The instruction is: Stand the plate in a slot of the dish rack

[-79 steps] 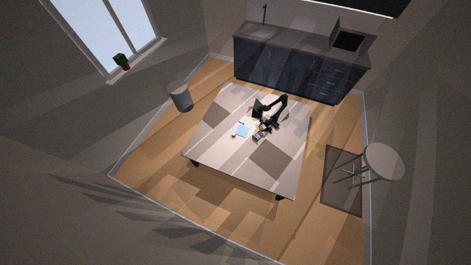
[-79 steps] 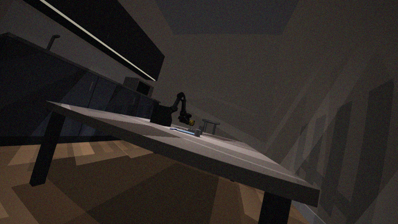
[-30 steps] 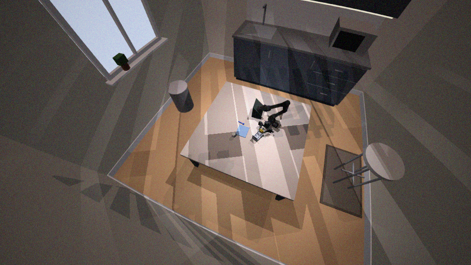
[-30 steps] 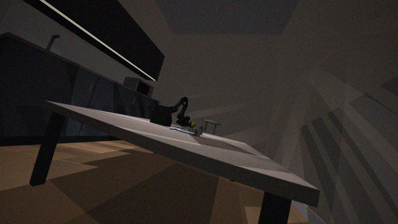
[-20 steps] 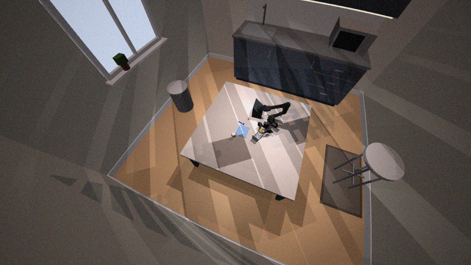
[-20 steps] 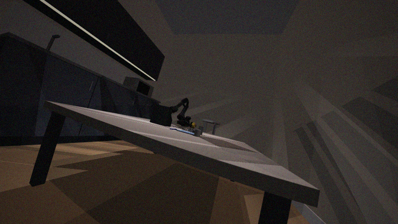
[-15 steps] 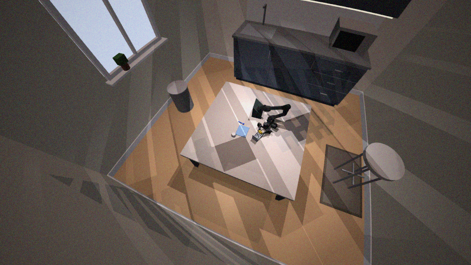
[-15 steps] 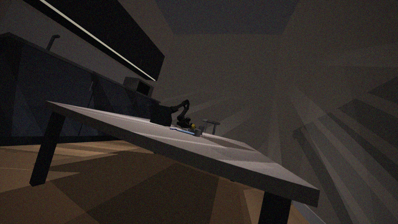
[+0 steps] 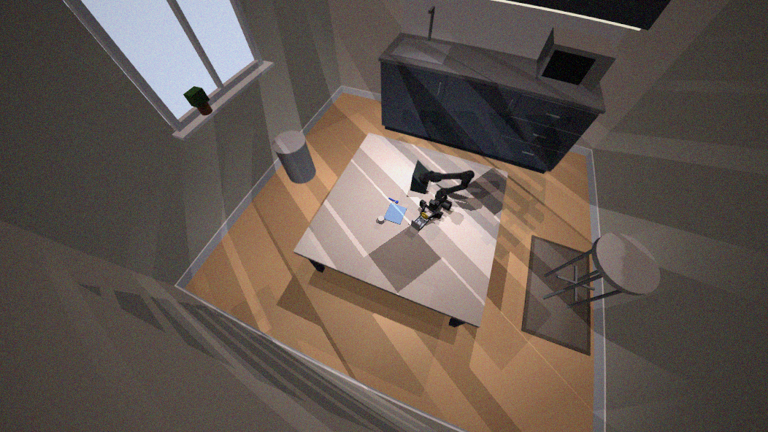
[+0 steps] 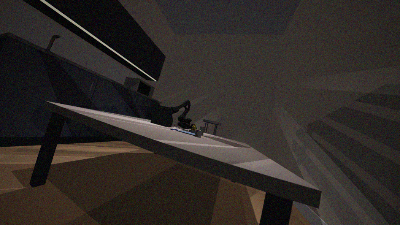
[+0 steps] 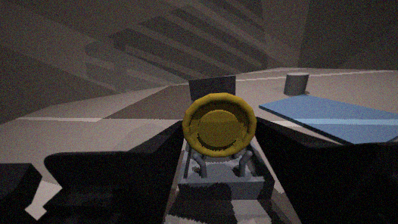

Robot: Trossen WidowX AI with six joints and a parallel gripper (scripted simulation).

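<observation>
Right now my gripper tip is 10 mm past the yellow plate. Round my gripper tip: blue utensil (260 mm to the right, 50 mm below, 50 mm behind); grey dish rack (30 mm below, 30 mm ahead, 10 mm to the right); white cup (260 mm to the right, 160 mm ahead, 30 mm below).
</observation>
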